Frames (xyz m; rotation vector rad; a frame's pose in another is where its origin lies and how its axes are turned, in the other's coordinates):
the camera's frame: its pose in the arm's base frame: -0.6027 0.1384 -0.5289 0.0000 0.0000 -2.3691
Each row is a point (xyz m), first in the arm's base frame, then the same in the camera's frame.
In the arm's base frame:
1: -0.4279 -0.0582 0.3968
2: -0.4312 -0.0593 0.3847
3: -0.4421 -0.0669 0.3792
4: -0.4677 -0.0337 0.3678
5: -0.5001 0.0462 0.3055
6: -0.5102 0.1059 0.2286
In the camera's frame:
1: 0.0120 0.2628 0.9257
2: 0.0152 0.2613 0.9136
3: 0.0283 0.2591 0.9081
4: 0.0234 0.2175 0.8967
5: -0.0091 0.1376 0.8344
6: -0.0436 0.0878 0.7575

